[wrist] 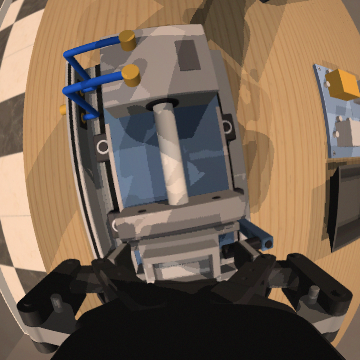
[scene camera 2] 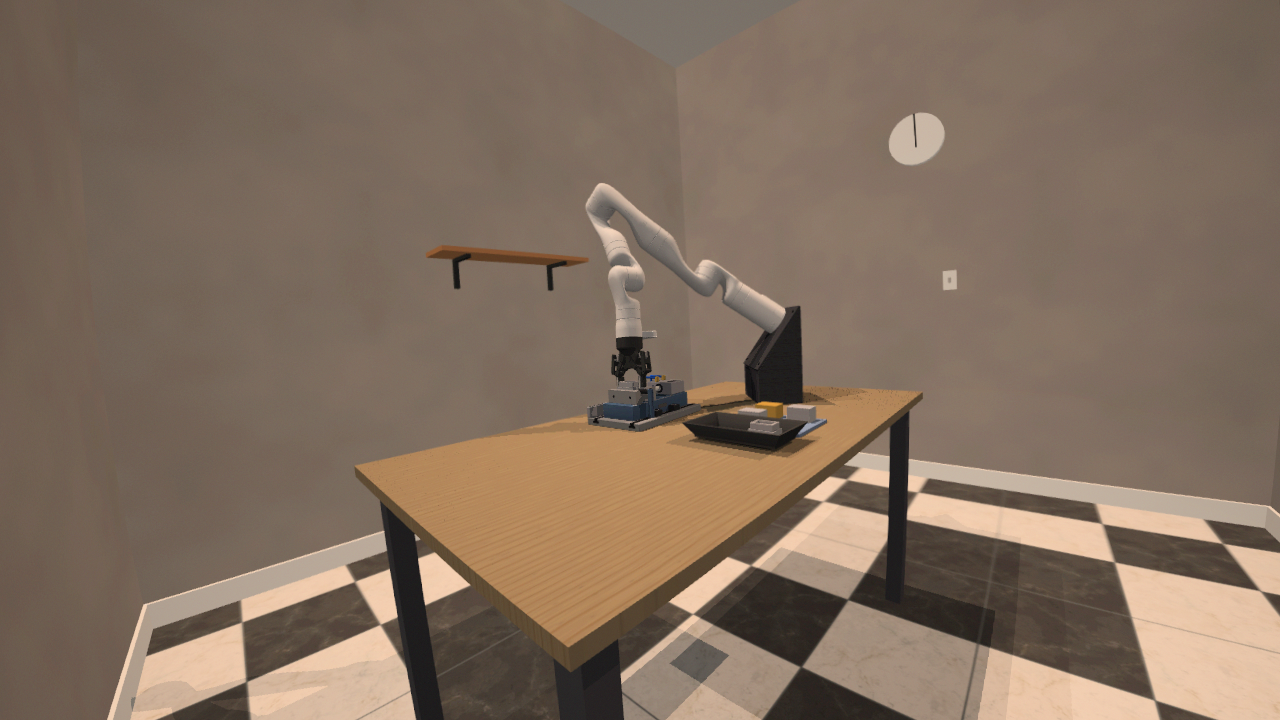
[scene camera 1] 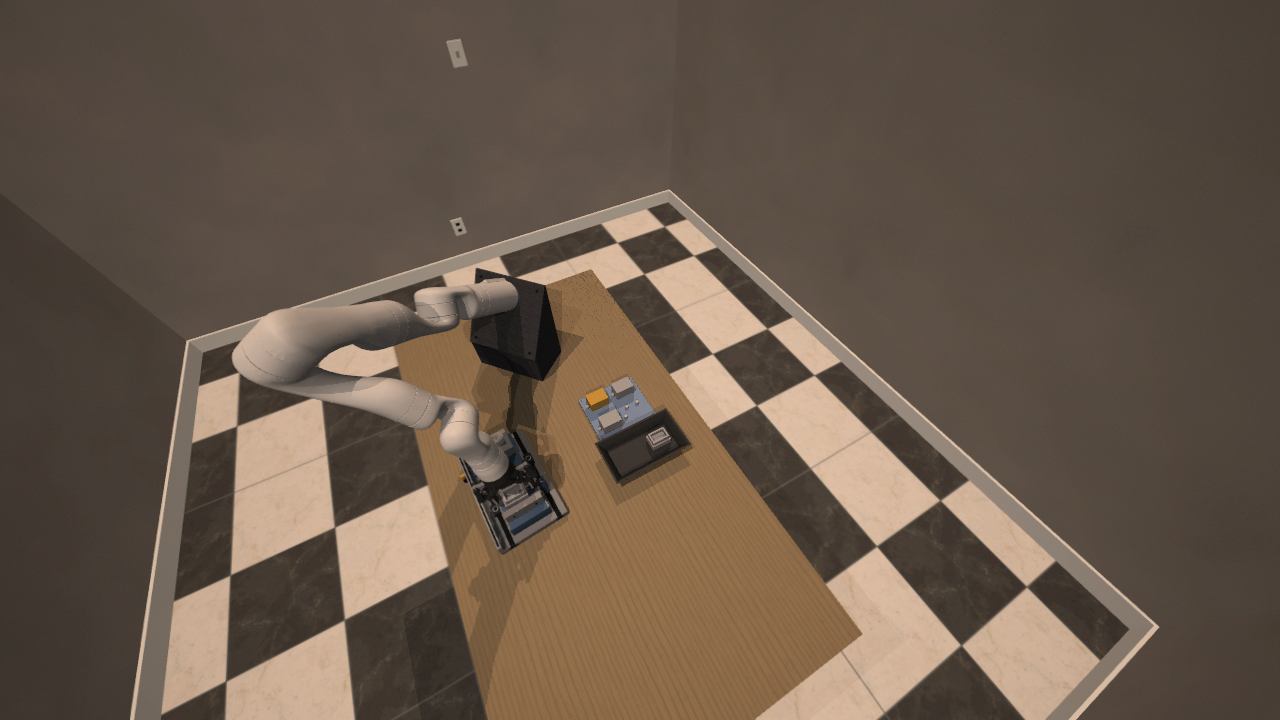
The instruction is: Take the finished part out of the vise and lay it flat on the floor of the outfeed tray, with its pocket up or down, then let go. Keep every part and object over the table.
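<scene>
The finished part is a light grey block with a rectangular pocket facing up. It sits in the vise, against the near side of the grey jaw bar. My gripper is open and empty, pointing down over the vise. In the wrist view its fingertips stand left and right of the part; their exact depth beside it is hard to tell. The outfeed tray is dark with sloping walls. A similar grey pocketed part lies at one end inside it.
Blue pipes with brass caps rise at the vise's far left. A blue-ended lever sticks out near the right fingertip. A blue plate beside the tray bears an orange block and grey blocks. The robot's black base stands behind.
</scene>
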